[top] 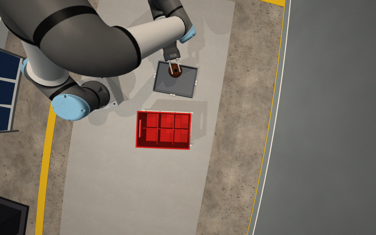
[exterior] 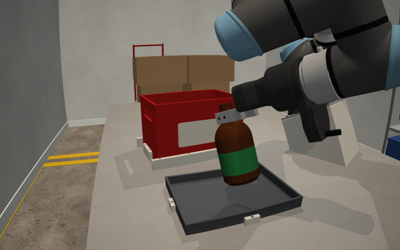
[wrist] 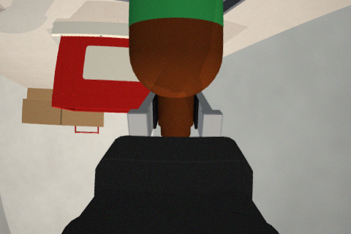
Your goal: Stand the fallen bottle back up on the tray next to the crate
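Now: the bottle 5 cm below my hand, 1 cm to the left of it and 1 cm behind it. From my hand the other things lie so: red crate 31 cm to the right, 10 cm below, 2 cm ahead; then dark grey tray 17 cm below, 1 cm behind.
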